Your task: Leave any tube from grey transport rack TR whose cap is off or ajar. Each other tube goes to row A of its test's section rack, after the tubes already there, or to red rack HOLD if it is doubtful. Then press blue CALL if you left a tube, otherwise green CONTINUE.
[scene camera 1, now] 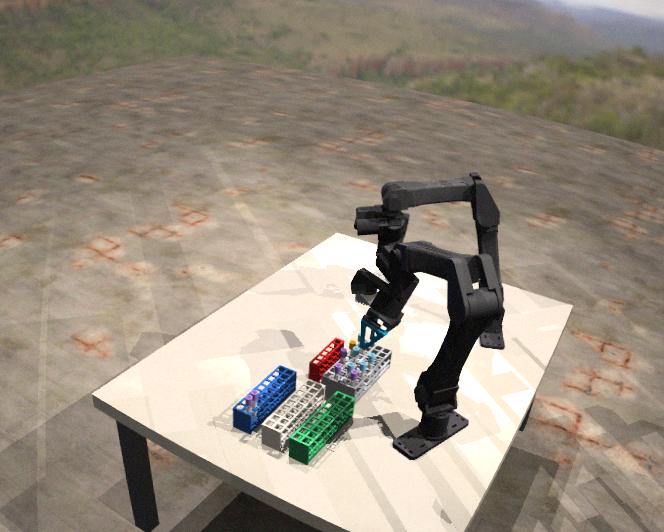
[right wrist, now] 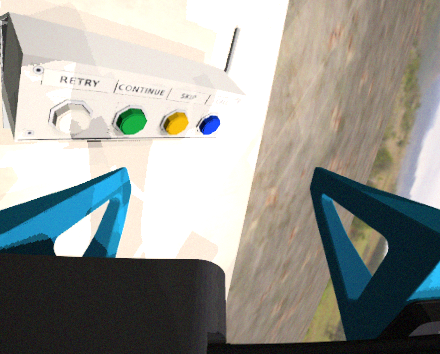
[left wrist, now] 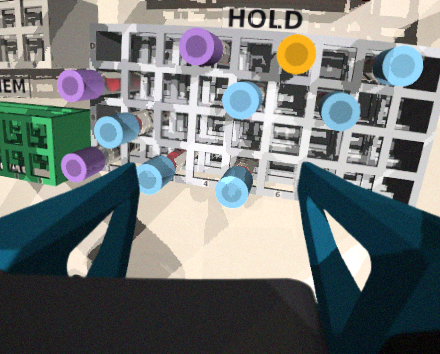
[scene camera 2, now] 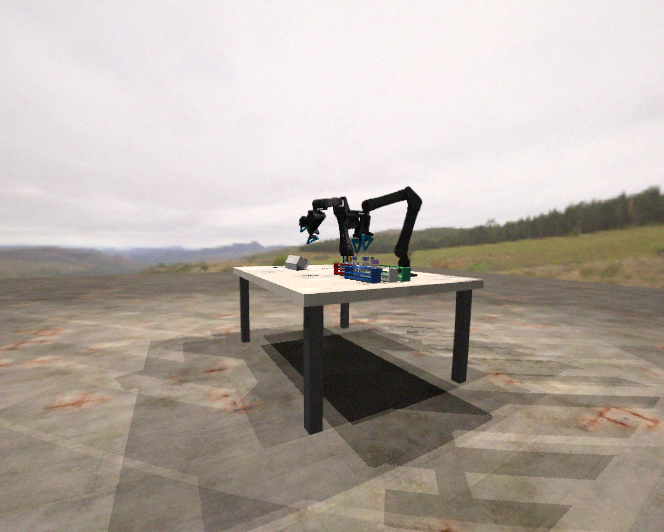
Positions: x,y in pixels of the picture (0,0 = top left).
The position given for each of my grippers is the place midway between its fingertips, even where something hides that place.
My left gripper (scene camera 1: pixel 366 344) is open and holds nothing. Also in view: an orange-capped tube (left wrist: pixel 296 54). My right gripper (right wrist: pixel 220 177) is open and holds nothing.
